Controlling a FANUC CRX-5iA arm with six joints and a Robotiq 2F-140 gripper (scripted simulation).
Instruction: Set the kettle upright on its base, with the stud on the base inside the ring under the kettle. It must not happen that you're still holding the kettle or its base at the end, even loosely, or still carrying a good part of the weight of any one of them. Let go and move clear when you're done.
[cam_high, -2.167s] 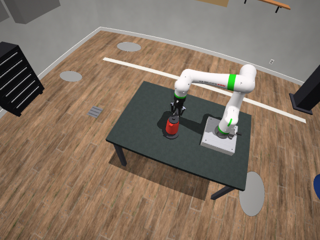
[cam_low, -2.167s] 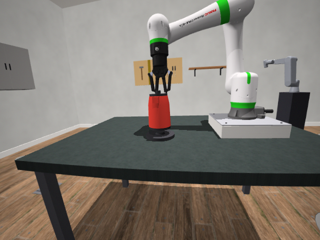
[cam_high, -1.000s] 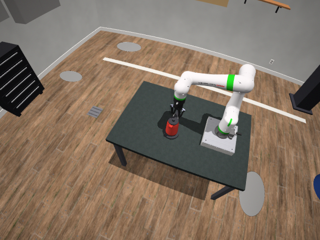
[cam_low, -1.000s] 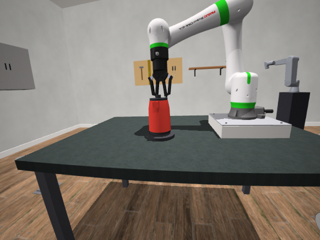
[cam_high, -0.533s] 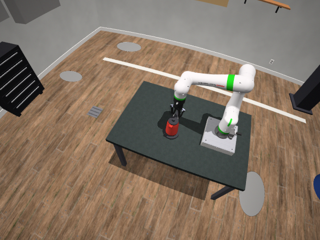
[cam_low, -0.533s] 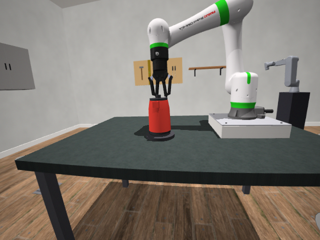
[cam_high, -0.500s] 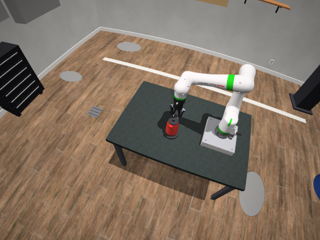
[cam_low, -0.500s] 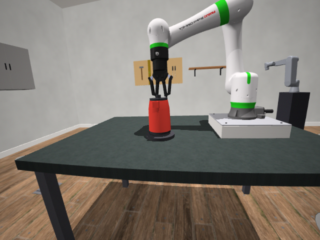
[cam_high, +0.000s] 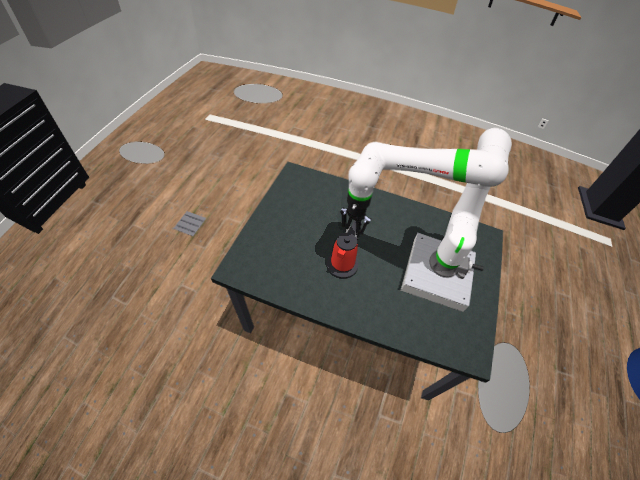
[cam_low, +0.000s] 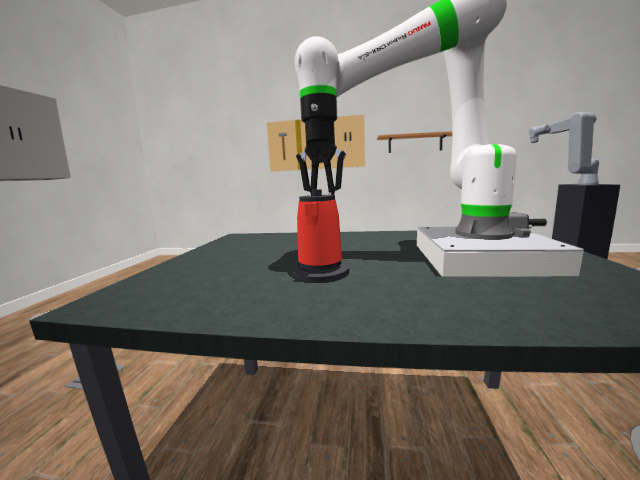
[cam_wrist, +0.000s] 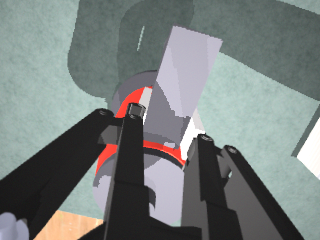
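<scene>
Right now my hand is 3 cm to the right of the red kettle and 5 cm above it. From my hand the other things lie so: round dark base (1 cm ahead, 6 cm to the left, 16 cm below).
</scene>
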